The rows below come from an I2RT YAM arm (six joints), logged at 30 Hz.
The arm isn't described. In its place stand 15 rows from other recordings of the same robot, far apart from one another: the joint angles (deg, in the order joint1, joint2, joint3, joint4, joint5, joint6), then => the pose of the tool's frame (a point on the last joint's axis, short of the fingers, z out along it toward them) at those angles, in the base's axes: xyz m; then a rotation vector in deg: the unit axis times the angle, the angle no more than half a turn.
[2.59 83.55 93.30 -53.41 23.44 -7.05] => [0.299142 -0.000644 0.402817 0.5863 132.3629 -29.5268]
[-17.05 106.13 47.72 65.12 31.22 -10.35] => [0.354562 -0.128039 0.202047 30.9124 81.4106 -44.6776]
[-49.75 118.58 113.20 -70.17 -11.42 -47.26] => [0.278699 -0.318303 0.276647 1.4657 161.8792 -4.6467]
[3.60 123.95 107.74 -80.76 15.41 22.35] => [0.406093 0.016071 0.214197 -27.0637 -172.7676 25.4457]
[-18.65 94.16 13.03 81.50 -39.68 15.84] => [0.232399 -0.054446 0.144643 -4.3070 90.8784 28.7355]
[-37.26 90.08 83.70 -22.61 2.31 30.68] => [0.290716 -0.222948 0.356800 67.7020 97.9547 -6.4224]
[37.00 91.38 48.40 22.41 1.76 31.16] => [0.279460 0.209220 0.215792 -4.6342 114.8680 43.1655]
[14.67 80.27 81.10 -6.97 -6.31 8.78] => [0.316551 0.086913 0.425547 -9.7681 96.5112 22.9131]
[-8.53 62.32 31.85 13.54 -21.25 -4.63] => [0.240728 -0.023059 0.243555 -11.0097 105.4064 10.6503]
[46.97 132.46 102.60 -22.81 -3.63 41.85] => [0.344310 0.372143 0.151229 -8.3622 150.8313 39.1269]
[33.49 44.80 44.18 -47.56 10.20 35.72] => [0.129420 0.078070 0.275611 7.4315 138.6557 19.9170]
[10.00 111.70 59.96 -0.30 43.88 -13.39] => [0.376285 0.041293 0.124995 -8.9830 134.9813 -55.3160]
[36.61 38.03 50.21 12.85 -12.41 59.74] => [0.105752 0.088098 0.432504 2.4383 74.4969 91.3188]
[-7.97 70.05 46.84 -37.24 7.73 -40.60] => [0.229722 -0.036998 0.225186 -40.6517 148.6568 -26.2035]
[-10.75 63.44 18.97 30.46 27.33 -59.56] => [0.214375 -0.057337 0.195256 -26.8916 110.7199 -72.5980]
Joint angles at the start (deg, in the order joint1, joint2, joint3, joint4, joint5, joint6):
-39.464 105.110 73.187 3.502 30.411 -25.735
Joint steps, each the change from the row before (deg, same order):
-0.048 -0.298 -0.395 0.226 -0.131 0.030
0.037 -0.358 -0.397 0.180 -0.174 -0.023
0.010 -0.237 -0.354 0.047 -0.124 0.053
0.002 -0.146 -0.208 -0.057 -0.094 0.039
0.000 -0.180 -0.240 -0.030 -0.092 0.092
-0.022 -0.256 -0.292 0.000 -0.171 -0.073
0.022 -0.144 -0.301 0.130 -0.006 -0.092
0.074 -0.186 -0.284 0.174 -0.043 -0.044
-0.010 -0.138 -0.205 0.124 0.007 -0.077
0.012 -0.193 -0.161 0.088 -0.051 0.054
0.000 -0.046 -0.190 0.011 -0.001 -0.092
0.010 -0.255 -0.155 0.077 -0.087 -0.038
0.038 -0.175 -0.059 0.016 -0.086 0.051
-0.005 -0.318 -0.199 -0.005 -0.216 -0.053
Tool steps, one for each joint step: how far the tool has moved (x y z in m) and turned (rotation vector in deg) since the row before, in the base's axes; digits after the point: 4 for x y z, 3 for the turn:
-0.0012 0.0006 0.0001 -0.026 -0.165 0.055
-0.0009 0.0012 0.0005 -0.032 -0.141 0.200
-0.0009 0.0009 -0.0003 0.104 -0.029 0.098
-0.0006 0.0006 -0.0003 0.121 0.030 0.069
-0.0007 0.0006 -0.0002 0.116 -0.038 0.043
-0.0010 0.0007 0.0000 0.066 0.039 0.159
-0.0006 0.0007 -0.0005 -0.006 0.099 0.065
-0.0003 0.0010 -0.0001 -0.045 -0.034 0.130
-0.0006 0.0004 0.0000 -0.060 0.025 0.016
-0.0005 0.0005 0.0005 -0.042 -0.155 0.035
-0.0004 0.0003 -0.0008 0.059 0.182 0.039
-0.0006 0.0006 0.0009 -0.091 -0.130 0.102
-0.0002 0.0005 0.0009 -0.038 -0.172 0.093
-0.0008 0.0008 0.0010 -0.009 -0.107 0.207

